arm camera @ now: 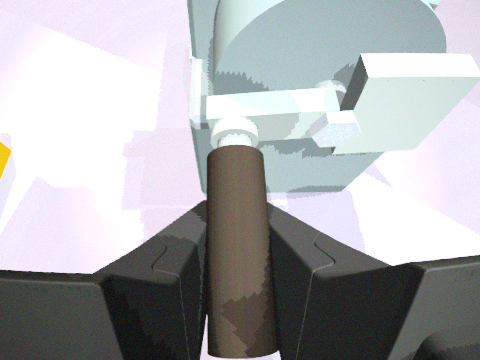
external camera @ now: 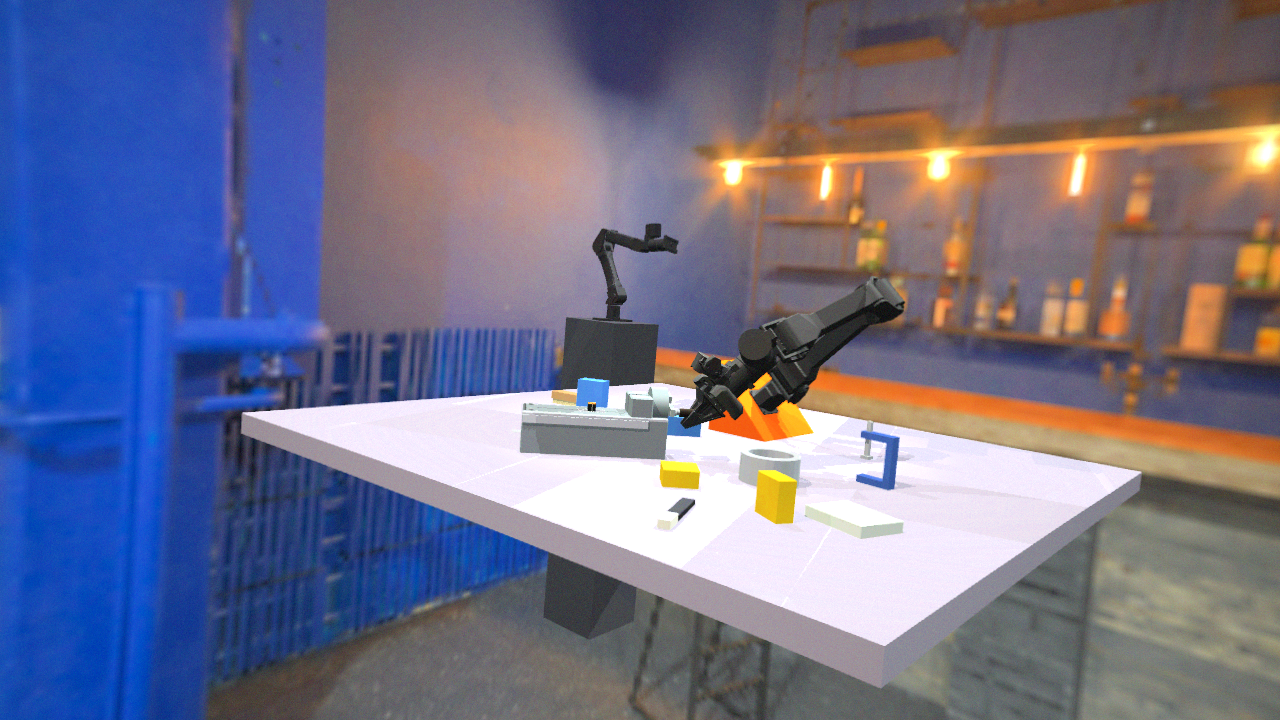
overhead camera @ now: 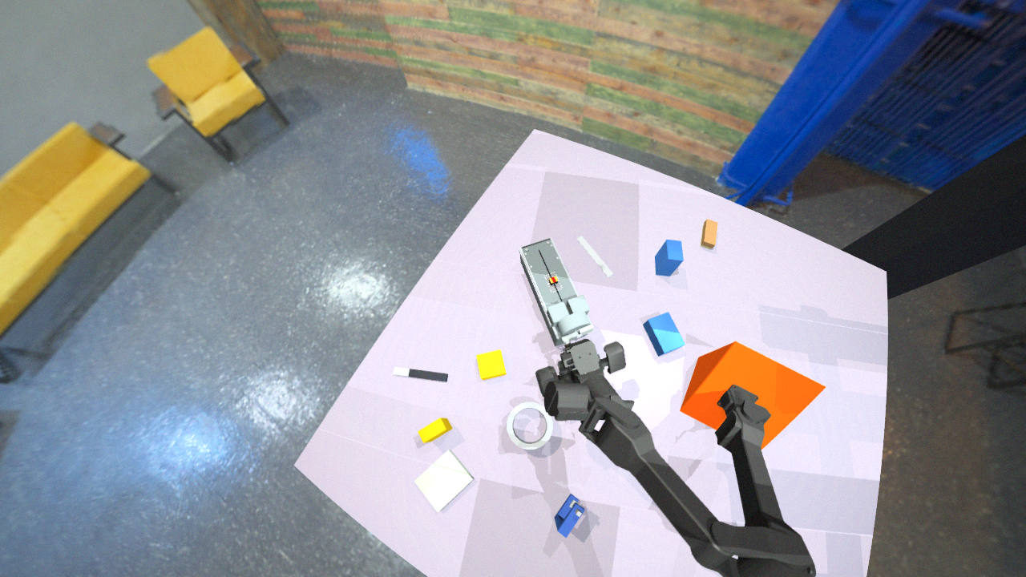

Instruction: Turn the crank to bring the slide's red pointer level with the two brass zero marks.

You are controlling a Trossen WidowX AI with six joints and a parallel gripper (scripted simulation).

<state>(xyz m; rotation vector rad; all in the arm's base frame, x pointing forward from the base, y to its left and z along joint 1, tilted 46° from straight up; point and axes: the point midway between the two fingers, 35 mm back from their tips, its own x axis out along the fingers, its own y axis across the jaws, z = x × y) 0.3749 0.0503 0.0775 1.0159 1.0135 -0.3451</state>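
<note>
Right now my gripper tip is 2 cm below the brown crank handle, 1 cm to the right of it and 1 cm past it. Round my gripper tip: metal strip (30 cm to the right, 6 cm below, 5 cm ahead); then blue clamp (31 cm to the left, 16 cm behind, 1 cm below); then red pointer (13 cm to the right, 11 cm ahead, 2 cm above).
</note>
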